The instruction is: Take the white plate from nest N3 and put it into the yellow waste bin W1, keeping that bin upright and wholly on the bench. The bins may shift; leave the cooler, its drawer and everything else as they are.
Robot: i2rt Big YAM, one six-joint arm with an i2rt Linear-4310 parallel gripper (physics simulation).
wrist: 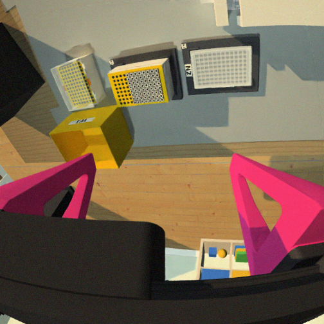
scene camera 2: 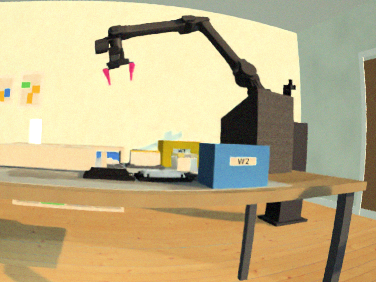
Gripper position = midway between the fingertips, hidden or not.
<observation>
In view: my gripper [wrist: 162, 160], a yellow waste bin W1 [wrist: 102, 131] and a blue bin W2 [scene camera 2: 220, 166].
The wrist view does not show the blue bin W2: it is out of frame.
</observation>
